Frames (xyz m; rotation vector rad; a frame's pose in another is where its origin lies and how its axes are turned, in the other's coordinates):
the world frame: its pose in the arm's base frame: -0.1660 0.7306 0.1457 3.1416 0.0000 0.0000
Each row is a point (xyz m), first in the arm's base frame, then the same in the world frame.
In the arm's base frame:
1: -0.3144 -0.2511 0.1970
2: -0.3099 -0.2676 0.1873
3: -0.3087 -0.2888 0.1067
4: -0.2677 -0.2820 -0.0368
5: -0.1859 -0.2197 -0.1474
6: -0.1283 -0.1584 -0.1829
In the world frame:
1: -0.1484 0.9817 -0.0513
2: -0.1439 0.9982 -0.0416
3: -0.1427 1.0194 0.0390
4: -0.1017 1.0126 0.1825
5: -0.0199 0.9503 0.2931
6: 0.0377 0.8890 0.3286

